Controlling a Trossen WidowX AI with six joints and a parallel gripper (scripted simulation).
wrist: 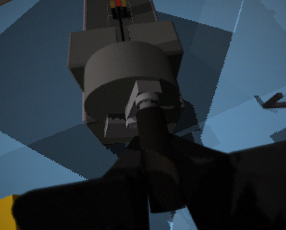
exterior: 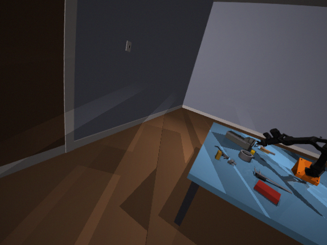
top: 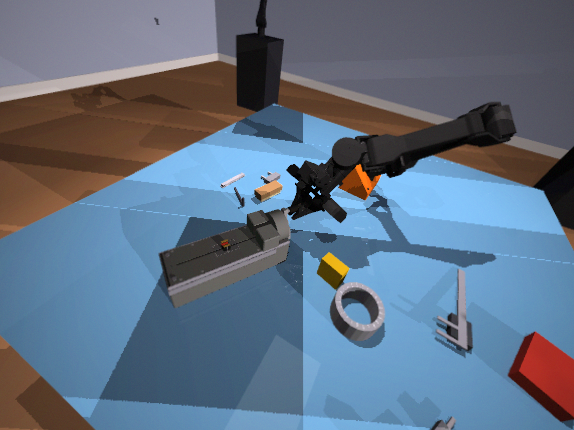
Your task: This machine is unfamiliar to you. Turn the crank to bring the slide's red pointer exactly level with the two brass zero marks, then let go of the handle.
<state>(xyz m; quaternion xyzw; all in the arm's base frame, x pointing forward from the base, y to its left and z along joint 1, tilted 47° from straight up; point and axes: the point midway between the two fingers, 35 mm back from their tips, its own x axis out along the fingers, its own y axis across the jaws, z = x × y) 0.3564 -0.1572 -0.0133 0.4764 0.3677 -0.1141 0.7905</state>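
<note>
The dark crank handle lies 30 mm above my gripper tip, 10 mm to the left of it and 10 mm behind it. Round my gripper tip: yellow block: 140 mm to the left, 60 mm below, 50 mm ahead; red pointer: 140 mm ahead, 90 mm to the right, 10 mm below; brown block: 140 mm behind, 130 mm to the right, 80 mm below.
</note>
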